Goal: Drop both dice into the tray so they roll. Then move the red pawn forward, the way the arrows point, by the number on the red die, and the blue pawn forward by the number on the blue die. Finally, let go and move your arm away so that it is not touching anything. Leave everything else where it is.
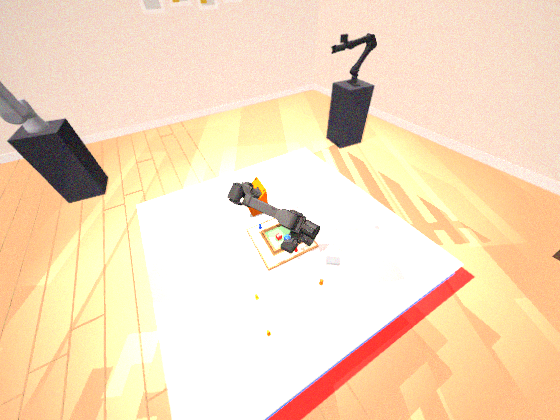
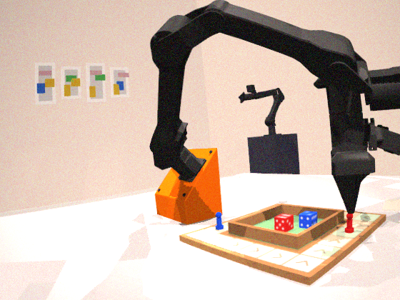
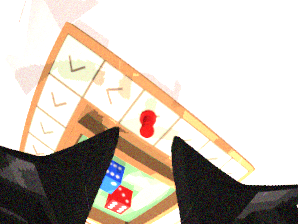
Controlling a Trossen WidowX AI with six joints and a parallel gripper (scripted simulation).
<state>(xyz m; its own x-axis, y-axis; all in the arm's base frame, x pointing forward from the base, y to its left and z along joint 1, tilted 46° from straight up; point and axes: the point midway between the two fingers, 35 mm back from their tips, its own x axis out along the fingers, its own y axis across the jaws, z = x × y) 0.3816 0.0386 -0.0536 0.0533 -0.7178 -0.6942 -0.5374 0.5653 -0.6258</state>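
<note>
The red pawn is 20 mm below my gripper tip. Also, from my gripper tip: grey block: 120 mm ahead, 140 mm to the left, 40 mm below; then blue pawn: 220 mm behind, 110 mm to the right, 20 mm below.
</note>
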